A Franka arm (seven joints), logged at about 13 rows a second.
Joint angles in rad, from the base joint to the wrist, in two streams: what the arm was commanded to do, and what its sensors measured. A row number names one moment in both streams.
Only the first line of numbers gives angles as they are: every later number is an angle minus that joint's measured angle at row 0.
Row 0, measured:
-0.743 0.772 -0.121 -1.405 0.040 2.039 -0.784
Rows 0 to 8, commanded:
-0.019 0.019 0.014 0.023 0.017 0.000 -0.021
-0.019 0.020 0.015 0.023 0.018 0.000 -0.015
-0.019 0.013 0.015 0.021 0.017 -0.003 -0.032
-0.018 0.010 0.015 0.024 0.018 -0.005 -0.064
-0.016 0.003 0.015 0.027 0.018 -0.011 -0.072
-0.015 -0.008 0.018 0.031 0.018 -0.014 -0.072
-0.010 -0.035 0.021 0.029 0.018 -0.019 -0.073
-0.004 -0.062 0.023 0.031 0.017 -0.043 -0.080
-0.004 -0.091 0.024 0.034 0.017 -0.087 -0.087
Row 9, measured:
0.000 -0.020 0.013 0.037 0.002 -0.017 -0.055
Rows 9 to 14, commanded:
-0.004 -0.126 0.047 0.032 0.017 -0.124 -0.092
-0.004 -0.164 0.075 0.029 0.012 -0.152 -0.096
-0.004 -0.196 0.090 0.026 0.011 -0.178 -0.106
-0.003 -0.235 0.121 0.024 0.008 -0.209 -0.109
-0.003 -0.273 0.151 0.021 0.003 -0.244 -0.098
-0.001 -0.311 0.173 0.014 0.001 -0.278 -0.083
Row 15, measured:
0.004 -0.228 0.132 0.053 0.002 -0.227 -0.082
